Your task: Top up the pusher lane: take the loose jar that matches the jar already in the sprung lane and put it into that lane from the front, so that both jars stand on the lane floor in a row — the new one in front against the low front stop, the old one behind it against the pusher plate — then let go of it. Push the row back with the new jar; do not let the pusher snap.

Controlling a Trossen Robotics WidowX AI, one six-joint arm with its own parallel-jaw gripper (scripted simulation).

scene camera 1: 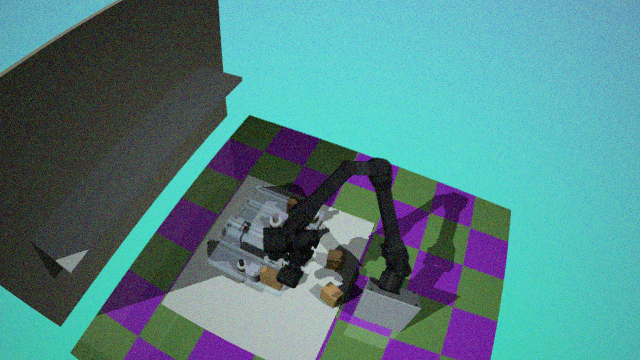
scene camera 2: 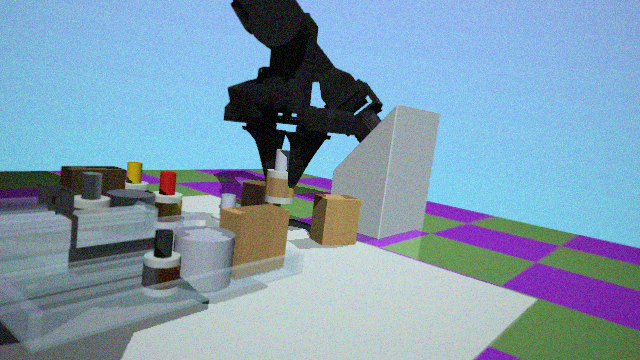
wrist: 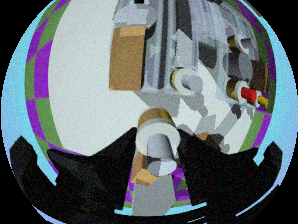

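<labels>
There's a jar [scene camera 2: 277,190], and it's being carried by the gripper [scene camera 2: 280,183].
</labels>
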